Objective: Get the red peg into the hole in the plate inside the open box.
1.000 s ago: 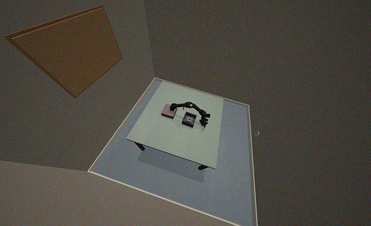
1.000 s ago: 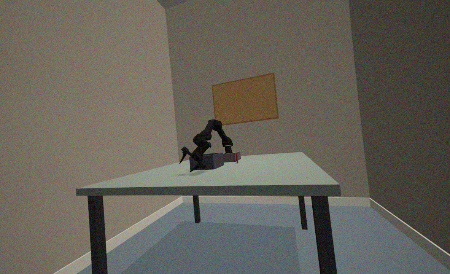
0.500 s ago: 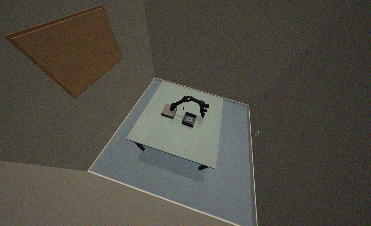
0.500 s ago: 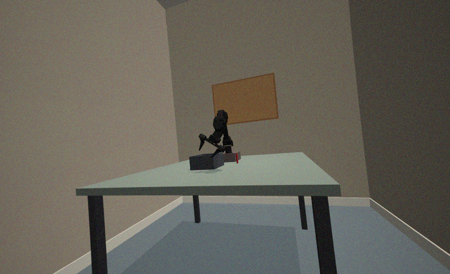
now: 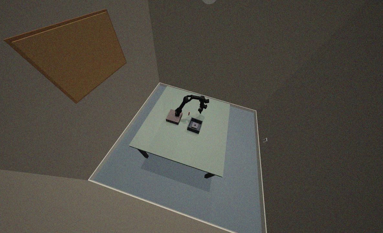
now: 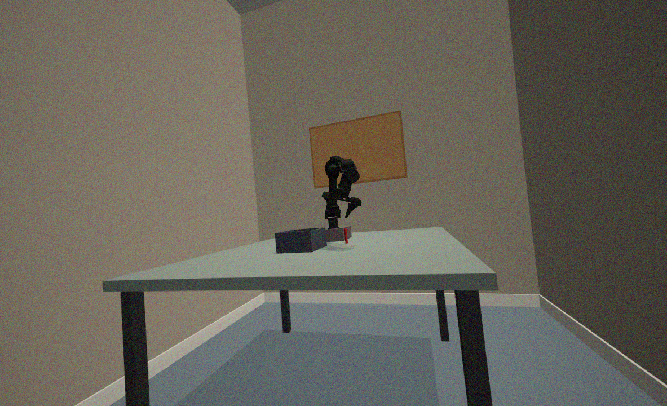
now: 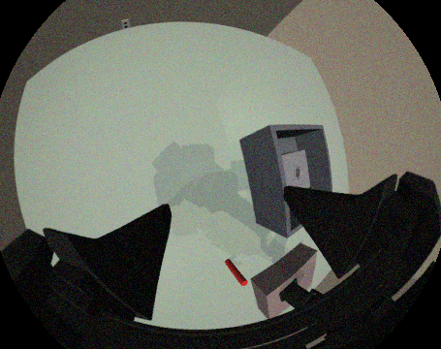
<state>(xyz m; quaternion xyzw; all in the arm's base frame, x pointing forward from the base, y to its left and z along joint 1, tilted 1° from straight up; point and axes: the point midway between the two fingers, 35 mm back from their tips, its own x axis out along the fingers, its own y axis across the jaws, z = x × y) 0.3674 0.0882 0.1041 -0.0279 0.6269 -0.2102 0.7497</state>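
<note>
The red peg is 190 mm behind my gripper tip, 110 mm below it and 20 mm to the left of it. From my gripper tip the other things lie so: dark box 200 mm to the right, 130 mm below, 70 mm behind; light grey plate 200 mm to the right, 110 mm below, 70 mm behind.
</note>
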